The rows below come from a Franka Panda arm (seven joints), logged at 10 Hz.
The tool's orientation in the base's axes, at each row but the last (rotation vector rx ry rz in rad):
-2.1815, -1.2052, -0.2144
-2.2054, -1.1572, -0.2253
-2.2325, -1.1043, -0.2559
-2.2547, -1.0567, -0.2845
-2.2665, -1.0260, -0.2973
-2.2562, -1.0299, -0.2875
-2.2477, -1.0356, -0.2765
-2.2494, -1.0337, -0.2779
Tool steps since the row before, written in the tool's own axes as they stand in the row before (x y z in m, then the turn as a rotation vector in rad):
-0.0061, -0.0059, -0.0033, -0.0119, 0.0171, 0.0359
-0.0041, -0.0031, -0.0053, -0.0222, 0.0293, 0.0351
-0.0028, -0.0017, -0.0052, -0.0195, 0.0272, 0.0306
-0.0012, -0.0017, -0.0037, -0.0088, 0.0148, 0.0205
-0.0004, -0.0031, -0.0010, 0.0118, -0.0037, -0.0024
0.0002, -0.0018, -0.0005, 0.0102, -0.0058, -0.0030
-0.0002, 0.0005, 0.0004, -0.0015, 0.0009, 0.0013
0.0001, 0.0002, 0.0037, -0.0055, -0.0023, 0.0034
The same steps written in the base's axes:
-0.0077, -0.0040, 0.0027, 0.0016, 0.0064, -0.0410
-0.0042, -0.0047, 0.0039, 0.0051, -0.0062, -0.0502
-0.0026, -0.0042, 0.0036, 0.0056, -0.0062, -0.0446
-0.0018, -0.0022, 0.0031, 0.0040, 0.0001, -0.0265
-0.0025, 0.0007, 0.0020, 0.0053, 0.0074, 0.0087
-0.0012, 0.0007, 0.0013, 0.0027, 0.0071, 0.0094
0.0002, -0.0001, -0.0006, -0.0004, -0.0005, -0.0021
0.0000, 0.0023, -0.0029, -0.0056, -0.0001, -0.0039

